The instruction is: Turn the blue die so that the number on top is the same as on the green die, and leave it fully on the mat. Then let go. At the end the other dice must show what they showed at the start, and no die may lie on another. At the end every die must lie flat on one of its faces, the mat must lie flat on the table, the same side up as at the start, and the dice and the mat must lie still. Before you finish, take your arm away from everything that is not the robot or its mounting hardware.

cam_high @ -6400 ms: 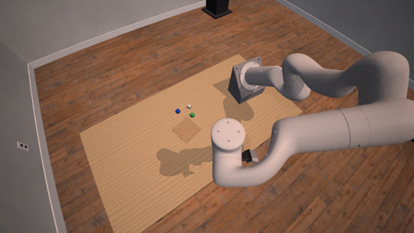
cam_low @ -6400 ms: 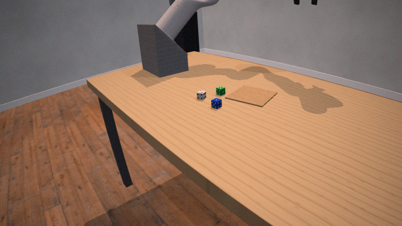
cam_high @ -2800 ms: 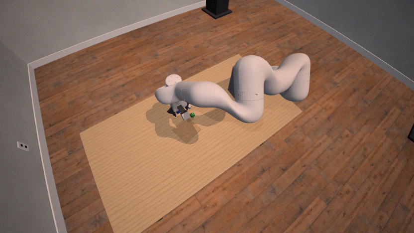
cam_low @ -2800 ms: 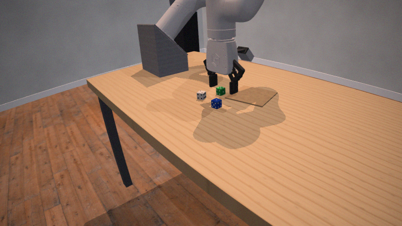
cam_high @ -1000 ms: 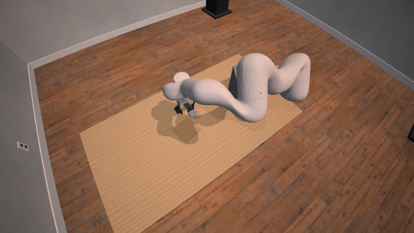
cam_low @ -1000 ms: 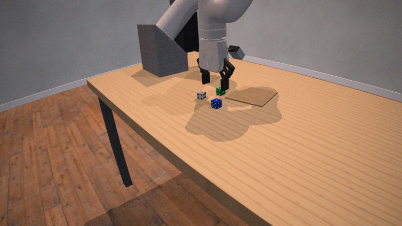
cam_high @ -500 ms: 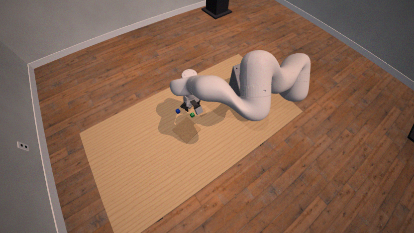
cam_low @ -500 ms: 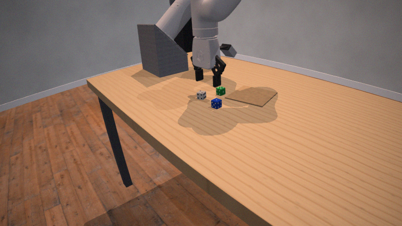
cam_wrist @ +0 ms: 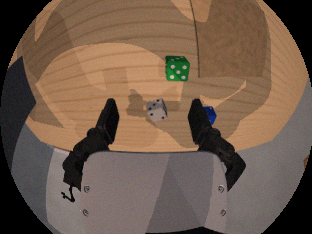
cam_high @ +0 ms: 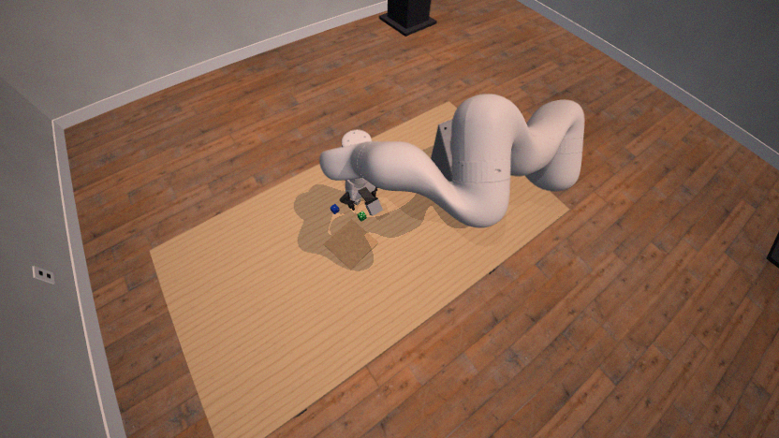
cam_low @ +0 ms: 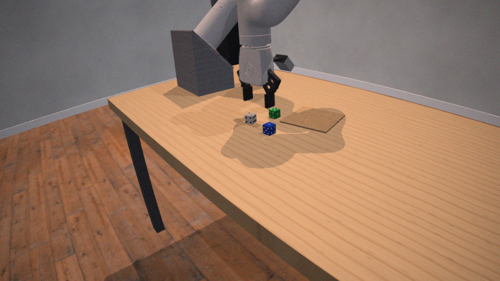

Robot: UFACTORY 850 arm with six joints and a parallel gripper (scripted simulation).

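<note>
Now: the white die 4 cm to the right of my hand and 4 cm below it. From my hand the other things lie so: blue die: 9 cm ahead, 6 cm to the right, 4 cm below; mat: 12 cm ahead, 9 cm to the left, 5 cm below; green die: 4 cm below, 3 cm to the left, 3 cm ahead.
</note>
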